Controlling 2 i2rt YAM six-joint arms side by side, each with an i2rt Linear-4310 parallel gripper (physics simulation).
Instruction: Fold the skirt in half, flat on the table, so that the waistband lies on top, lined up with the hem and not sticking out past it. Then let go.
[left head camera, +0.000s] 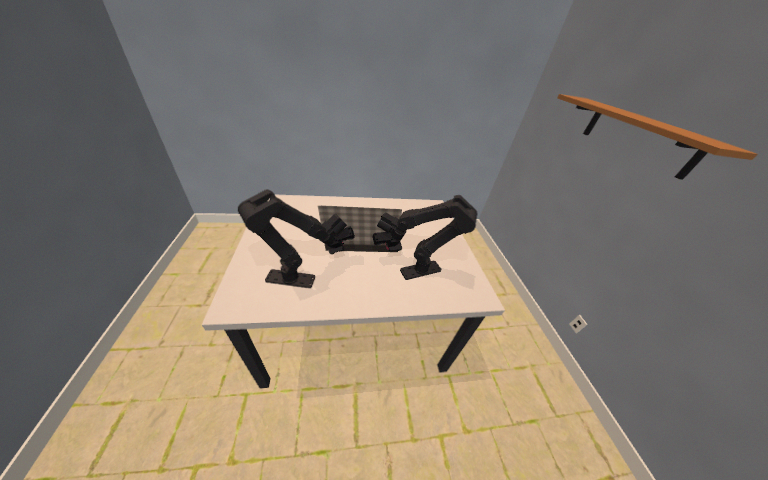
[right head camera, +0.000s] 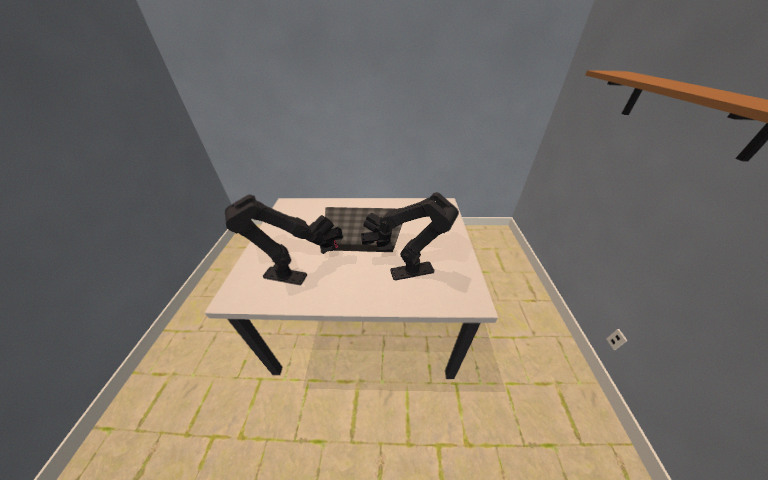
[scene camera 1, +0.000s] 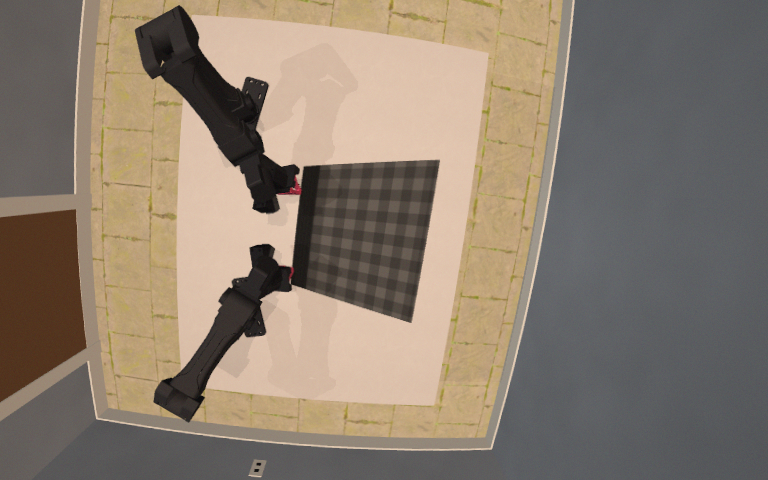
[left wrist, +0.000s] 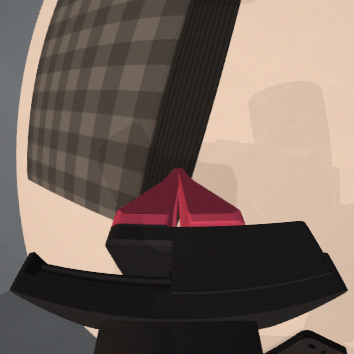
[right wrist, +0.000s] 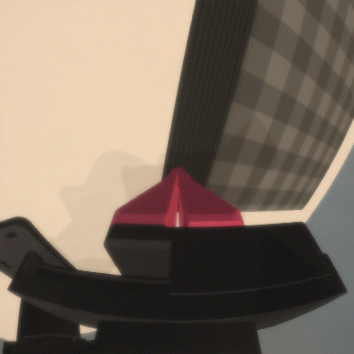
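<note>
The skirt (left head camera: 365, 223) (right head camera: 359, 223) (scene camera 1: 373, 226) (left wrist: 100, 100) (right wrist: 280, 115) is grey checked cloth and lies flat and unfolded. Its dark ribbed waistband (scene camera 1: 304, 226) (left wrist: 192, 85) (right wrist: 212, 75) faces the arms, and the wider hem is at the far side. My left gripper (scene camera 1: 300, 189) (left wrist: 177, 174) is shut, its red tips together at the waistband near its upper end in the scene view. My right gripper (scene camera 1: 292, 275) (right wrist: 177, 174) is shut likewise near the lower end. The cloth looks undisturbed at both. Whether a thin edge is pinched is hidden.
The skirt lies on a pale table (left head camera: 351, 300) (right head camera: 351, 294) (scene camera 1: 368, 101). Both arms are mounted on its near part, bent inward with their wrists close together. An orange shelf (left head camera: 656, 125) (right head camera: 679, 89) hangs on the right wall, away from the arms.
</note>
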